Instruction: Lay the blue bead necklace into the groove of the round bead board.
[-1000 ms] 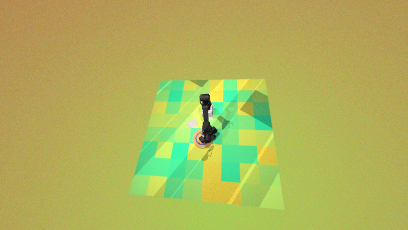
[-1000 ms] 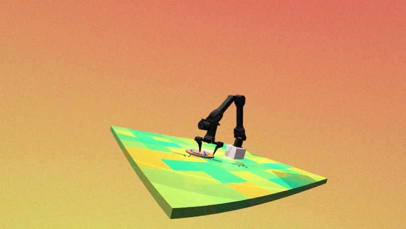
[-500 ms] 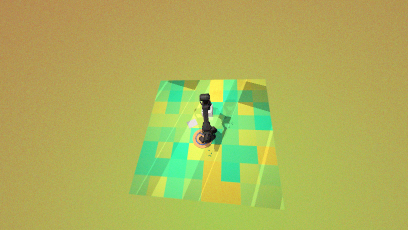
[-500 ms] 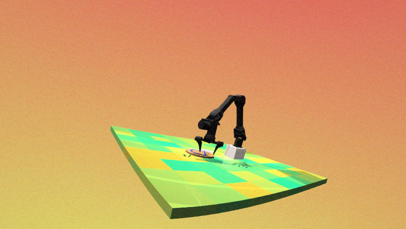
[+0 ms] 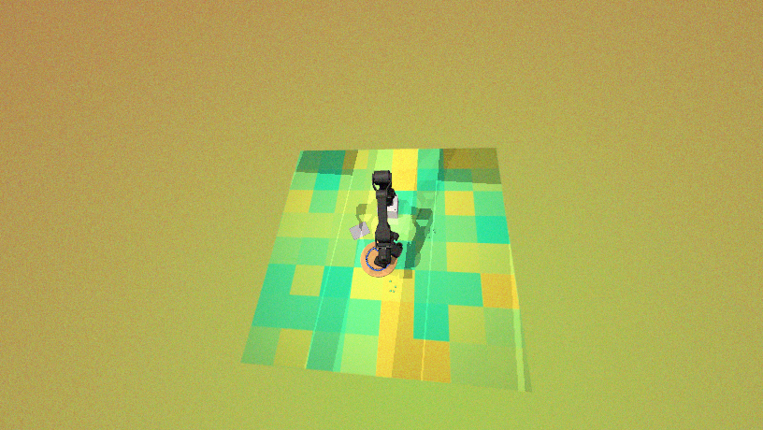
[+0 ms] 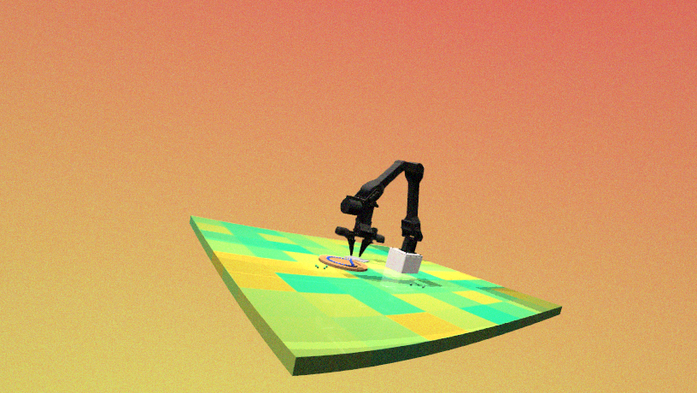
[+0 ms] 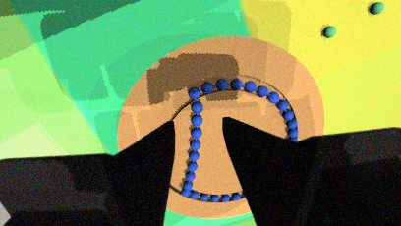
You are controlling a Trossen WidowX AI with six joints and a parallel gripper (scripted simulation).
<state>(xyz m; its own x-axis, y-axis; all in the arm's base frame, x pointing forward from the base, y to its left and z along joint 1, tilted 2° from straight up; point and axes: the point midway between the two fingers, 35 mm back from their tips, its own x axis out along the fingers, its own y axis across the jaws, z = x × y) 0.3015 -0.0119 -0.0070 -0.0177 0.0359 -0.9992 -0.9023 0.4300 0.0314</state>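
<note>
Now: the round bead board 50 mm to the right of my gripper tip and 40 mm below it. Round my gripper tip: flat grey piece 170 mm behind, 160 mm to the right, 50 mm below.
</note>
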